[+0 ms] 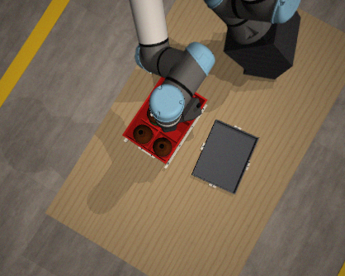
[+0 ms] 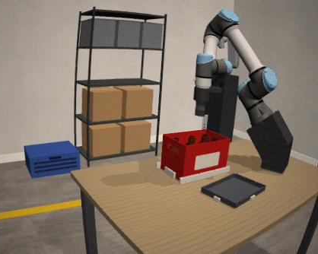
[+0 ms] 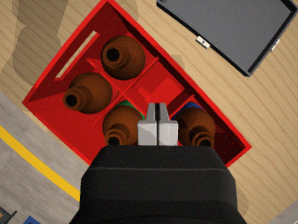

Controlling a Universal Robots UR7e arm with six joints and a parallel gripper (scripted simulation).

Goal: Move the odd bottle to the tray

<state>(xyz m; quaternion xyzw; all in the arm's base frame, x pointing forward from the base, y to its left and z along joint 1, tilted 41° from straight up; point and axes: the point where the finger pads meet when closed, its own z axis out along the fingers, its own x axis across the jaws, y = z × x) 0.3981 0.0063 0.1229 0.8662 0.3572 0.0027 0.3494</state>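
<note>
The red crate lies 4 cm to the right of my hand and 16 cm below it. From my hand the other things lie so: dark grey tray 1 cm ahead, 24 cm to the left, 23 cm below.
</note>
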